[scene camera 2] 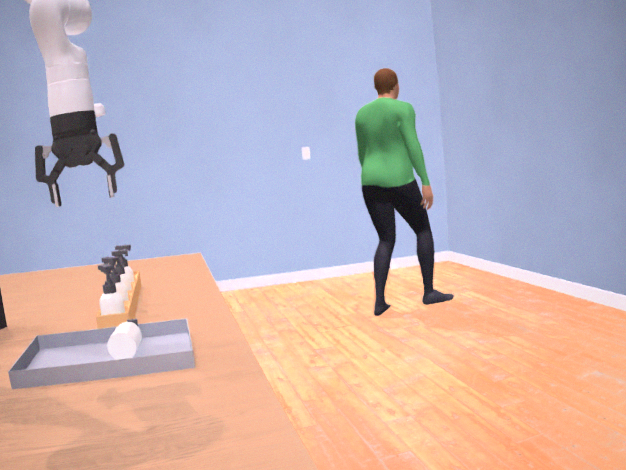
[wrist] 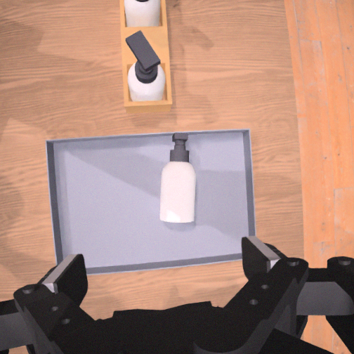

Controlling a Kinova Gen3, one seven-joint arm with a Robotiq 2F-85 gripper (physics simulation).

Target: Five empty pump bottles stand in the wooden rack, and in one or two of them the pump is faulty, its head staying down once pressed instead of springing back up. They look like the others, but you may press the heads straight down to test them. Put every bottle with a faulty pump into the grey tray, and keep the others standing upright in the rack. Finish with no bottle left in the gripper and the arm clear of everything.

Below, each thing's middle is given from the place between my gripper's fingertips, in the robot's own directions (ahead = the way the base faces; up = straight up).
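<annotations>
With the grey tray (scene camera 2: 79, 356) in the scene, I find my gripper 26 cm above it and 1 cm to the right of it.
</annotations>
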